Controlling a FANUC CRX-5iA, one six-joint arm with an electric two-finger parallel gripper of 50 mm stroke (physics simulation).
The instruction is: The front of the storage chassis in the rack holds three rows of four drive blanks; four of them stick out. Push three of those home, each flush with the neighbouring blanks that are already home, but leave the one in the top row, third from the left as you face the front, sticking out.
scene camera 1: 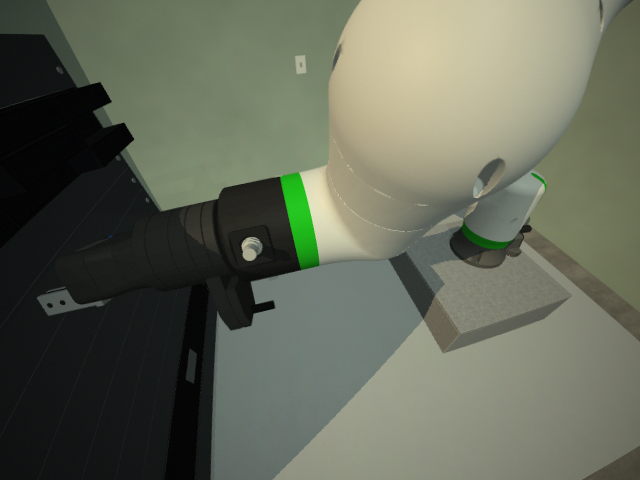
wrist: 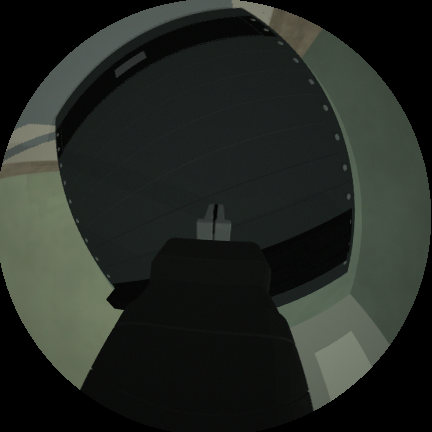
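Where they show: gripper, fingertip midpoint: (scene camera 1: 48, 302) (wrist: 215, 212); arm's base, origin of the base link: (scene camera 1: 476, 248).
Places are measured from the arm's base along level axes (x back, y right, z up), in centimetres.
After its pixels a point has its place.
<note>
The black storage chassis (scene camera 1: 20, 160) @[x -72.9, y -14.7, z 42.3 cm] (wrist: 315, 250) @[x -75.1, y -31.4, z 39.7 cm] is in the rack (scene camera 1: 103, 206) @[x -77.9, y -4.3, z 31.5 cm] (wrist: 200, 125) @[x -75.9, y -22.4, z 20.1 cm], at upper left in the scene view and along the bottom of the rack front in the wrist view. Two dark blanks, an upper one (scene camera 1: 98, 95) @[x -74.1, y 2.7, z 44.4 cm] and a lower one (scene camera 1: 116, 142) @[x -73.6, y 0.2, z 38.7 cm], stick out in the scene view. A dark projecting piece (wrist: 117, 297) @[x -74.2, y 1.2, z 37.4 cm] shows at lower left in the wrist view. The other blanks are too dark to tell apart, and my gripper body hides part of the chassis. My gripper (scene camera 1: 42, 304) @[x -76.7, y -20.2, z 30.1 cm] (wrist: 215, 212) @[x -76.7, y -20.2, z 30.1 cm] is shut and empty, over the plain dark panels beside the chassis; contact cannot be told.
A black unit with a pale label (scene camera 1: 191, 365) @[x -75.1, y -16.7, z 1.5 cm] (wrist: 130, 64) @[x -75.1, y -16.9, z 2.1 cm] is at the far end of the rack. The arm's grey pedestal (scene camera 1: 501, 294) @[x -4.0, y -15.1, z 0.0 cm] stands on the floor (scene camera 1: 413, 403) @[x -31.5, y -29.4, z -11.4 cm] at right. A green wall (scene camera 1: 217, 93) with an outlet (scene camera 1: 300, 64) is behind.
</note>
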